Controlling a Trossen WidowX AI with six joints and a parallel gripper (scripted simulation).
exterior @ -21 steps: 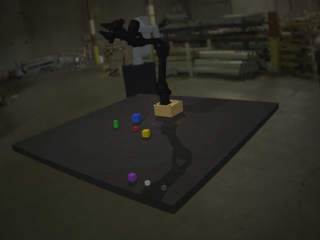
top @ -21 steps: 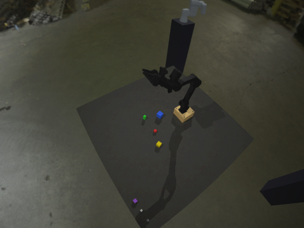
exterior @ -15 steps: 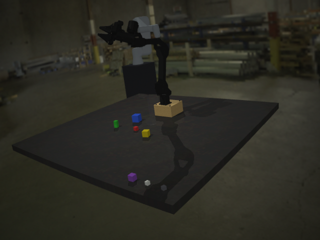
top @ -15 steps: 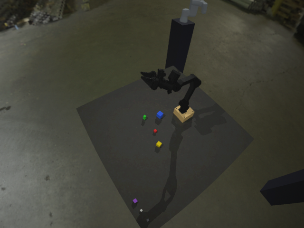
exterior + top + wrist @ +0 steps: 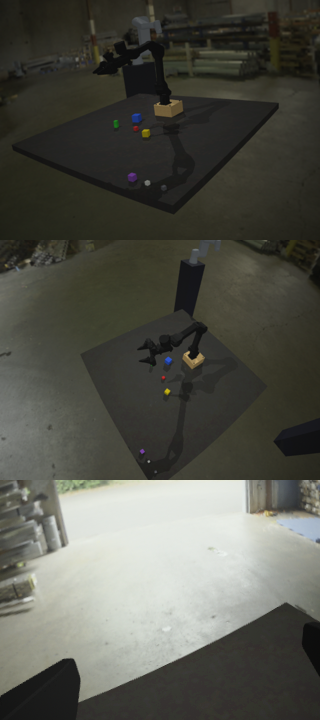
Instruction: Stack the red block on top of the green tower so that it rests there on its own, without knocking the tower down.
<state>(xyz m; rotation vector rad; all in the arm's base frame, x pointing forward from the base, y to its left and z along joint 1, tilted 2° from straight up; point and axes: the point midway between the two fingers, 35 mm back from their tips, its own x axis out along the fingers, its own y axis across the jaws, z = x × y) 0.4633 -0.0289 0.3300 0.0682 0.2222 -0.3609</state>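
Right now the red block is 18 cm behind my gripper tip, 6 cm to the left of it and 37 cm below it. Round my gripper tip: purple cube: 25 cm ahead, 48 cm to the left, 37 cm below; then blue cube: 31 cm behind, 6 cm to the right, 36 cm below; then yellow cube: 14 cm behind, 19 cm to the left, 37 cm below.
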